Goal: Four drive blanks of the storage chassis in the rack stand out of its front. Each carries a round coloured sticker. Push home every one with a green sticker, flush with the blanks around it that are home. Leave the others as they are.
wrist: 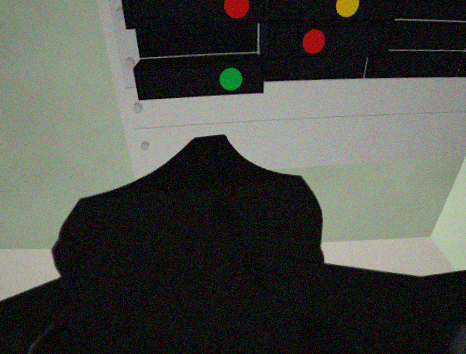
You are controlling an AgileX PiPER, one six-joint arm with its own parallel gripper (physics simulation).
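The black drive blank with a green sticker is at the lower left of the storage chassis and stands out past the blanks beside it. The blank with a red sticker is to its right and a little higher. Another blank with a red sticker and a blank with a yellow sticker are at the top edge, partly cut off. How far these three stand out is hard to tell. My gripper is a dark shape with its fingertips together, shut and empty, below the green-stickered blank in the view and apart from it.
A pale rack post with round holes runs down the left of the chassis. A light grey panel lies below the blanks. Green wall shows to the left, and a pale surface shows low on the right.
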